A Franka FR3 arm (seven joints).
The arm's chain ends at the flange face. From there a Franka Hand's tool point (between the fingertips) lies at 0.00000 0.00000 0.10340 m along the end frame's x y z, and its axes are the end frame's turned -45 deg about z.
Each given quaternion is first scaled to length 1.
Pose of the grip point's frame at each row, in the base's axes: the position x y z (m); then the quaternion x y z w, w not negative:
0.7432 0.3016 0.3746 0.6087 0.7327 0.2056 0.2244
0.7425 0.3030 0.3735 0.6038 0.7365 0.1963 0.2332
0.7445 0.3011 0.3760 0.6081 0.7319 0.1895 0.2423
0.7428 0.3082 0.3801 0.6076 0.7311 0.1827 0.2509
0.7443 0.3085 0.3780 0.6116 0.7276 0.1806 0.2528
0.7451 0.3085 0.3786 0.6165 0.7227 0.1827 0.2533
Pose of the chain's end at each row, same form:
0.6833 0.2987 0.4588 0.8428 0.4440 0.2758 0.1286
0.6825 0.3022 0.4577 0.8397 0.4494 0.2706 0.1403
0.6840 0.3029 0.4598 0.8419 0.4435 0.2678 0.1513
0.6819 0.3121 0.4636 0.8411 0.4429 0.2648 0.1619
0.6834 0.3133 0.4614 0.8435 0.4382 0.2636 0.1644
0.6839 0.3135 0.4618 0.8462 0.4318 0.2657 0.1641

